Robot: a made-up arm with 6 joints.
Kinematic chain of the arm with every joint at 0, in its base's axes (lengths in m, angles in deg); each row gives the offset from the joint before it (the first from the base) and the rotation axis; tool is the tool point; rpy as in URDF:
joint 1: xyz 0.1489 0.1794 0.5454 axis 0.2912 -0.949 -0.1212
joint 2: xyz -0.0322 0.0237 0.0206 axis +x
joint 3: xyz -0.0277 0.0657 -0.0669 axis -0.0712 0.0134 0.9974
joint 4: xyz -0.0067 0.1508 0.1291 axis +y
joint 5: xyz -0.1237 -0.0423 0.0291 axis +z
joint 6: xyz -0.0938 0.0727 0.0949 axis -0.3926 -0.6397 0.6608
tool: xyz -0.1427 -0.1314 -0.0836 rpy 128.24 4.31 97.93
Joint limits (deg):
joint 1: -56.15..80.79
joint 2: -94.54..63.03
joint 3: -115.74..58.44
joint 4: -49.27..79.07
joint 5: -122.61..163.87
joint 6: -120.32..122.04
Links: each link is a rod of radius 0.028 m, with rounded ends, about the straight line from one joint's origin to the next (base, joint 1, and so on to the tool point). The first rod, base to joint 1, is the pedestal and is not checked.
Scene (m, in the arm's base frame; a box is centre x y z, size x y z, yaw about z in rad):
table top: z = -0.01
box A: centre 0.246 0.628 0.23 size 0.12 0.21 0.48 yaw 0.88
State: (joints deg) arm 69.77 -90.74 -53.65 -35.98 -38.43 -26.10
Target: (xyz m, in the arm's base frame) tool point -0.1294 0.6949 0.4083
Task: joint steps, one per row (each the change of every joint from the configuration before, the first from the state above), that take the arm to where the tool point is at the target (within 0.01 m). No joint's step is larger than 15 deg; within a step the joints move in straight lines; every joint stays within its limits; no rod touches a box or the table.
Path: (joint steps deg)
1: -1.90 8.59 -1.69 9.01 5.22 -12.22
2: -1.90 8.59 -1.69 9.02 5.23 -12.22
3: -1.90 8.59 -1.70 9.01 5.22 -12.22
4: -1.90 8.59 -1.69 9.02 5.23 -12.22
5: -1.90 8.59 -1.69 9.01 5.22 -12.22
6: -5.42 3.69 11.19 -0.81 -0.72 11.46
7: -5.41 3.70 11.19 -0.80 -0.73 11.47
8: -5.42 3.69 11.18 -0.81 -0.72 11.47
9: -5.42 3.69 11.19 -0.81 -0.72 11.47

